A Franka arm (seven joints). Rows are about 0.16 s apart.
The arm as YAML. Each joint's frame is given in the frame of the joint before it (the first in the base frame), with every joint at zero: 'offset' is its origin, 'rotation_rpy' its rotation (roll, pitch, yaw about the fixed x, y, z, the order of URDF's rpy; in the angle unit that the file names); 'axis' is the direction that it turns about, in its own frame. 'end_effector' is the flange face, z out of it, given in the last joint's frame.
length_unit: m
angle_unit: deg
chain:
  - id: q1
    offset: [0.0, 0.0, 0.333]
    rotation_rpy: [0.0, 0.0, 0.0]
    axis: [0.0, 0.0, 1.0]
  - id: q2
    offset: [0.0, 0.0, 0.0]
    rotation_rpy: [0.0, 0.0, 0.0]
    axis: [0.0, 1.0, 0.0]
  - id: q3
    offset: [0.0, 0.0, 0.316]
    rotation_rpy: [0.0, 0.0, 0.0]
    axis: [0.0, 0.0, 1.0]
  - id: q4
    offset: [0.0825, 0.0, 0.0]
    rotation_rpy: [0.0, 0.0, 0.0]
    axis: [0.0, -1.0, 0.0]
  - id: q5
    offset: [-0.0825, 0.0, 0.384]
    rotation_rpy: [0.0, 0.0, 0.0]
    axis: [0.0, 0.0, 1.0]
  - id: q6
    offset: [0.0, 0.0, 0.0]
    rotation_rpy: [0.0, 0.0, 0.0]
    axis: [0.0, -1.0, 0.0]
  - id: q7
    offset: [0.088, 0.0, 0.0]
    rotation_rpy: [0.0, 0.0, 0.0]
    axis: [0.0, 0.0, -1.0]
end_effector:
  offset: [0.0, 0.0, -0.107]
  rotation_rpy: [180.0, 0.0, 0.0]
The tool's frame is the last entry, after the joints.
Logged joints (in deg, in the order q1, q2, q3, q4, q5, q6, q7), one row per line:
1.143 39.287 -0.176 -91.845 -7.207 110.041 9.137
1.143 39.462 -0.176 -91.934 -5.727 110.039 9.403
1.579 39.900 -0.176 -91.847 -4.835 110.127 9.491
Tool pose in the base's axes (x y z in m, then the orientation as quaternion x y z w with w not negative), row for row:
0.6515 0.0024 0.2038 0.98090 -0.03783 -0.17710 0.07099
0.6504 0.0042 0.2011 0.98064 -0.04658 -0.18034 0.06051
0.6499 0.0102 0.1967 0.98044 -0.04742 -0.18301 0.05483
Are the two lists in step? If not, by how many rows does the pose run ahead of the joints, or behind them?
They are in step.
